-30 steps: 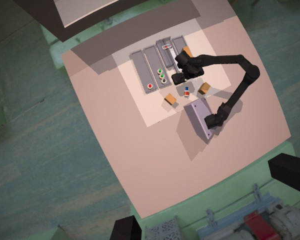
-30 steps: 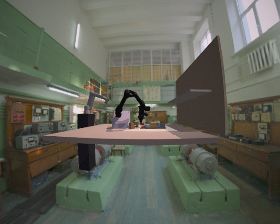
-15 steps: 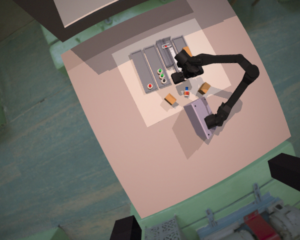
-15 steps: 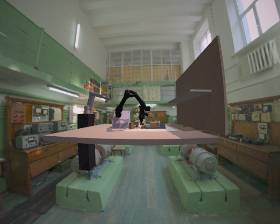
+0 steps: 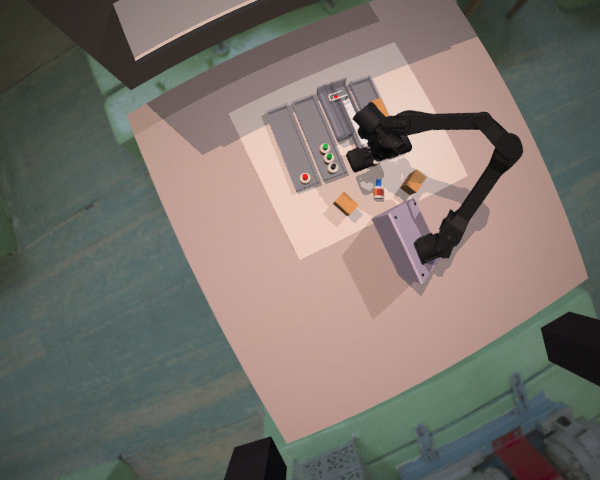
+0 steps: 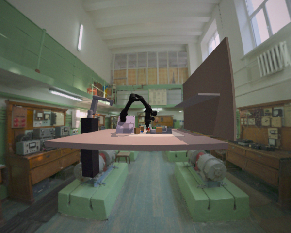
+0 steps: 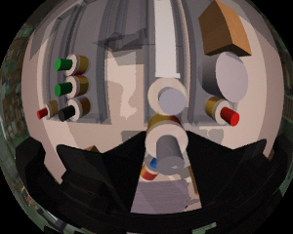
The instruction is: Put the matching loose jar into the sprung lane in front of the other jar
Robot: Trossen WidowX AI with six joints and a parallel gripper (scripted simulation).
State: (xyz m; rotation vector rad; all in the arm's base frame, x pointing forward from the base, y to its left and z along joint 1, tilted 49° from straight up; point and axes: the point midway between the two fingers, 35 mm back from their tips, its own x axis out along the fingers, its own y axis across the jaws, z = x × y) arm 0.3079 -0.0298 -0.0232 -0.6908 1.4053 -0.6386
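My gripper tip is now 7 cm short of the grey disc, 8 cm to the left of it and 3 cm above it. Round my gripper tip: orange box 13 cm ahead, 8 cm to the right, 2 cm below.
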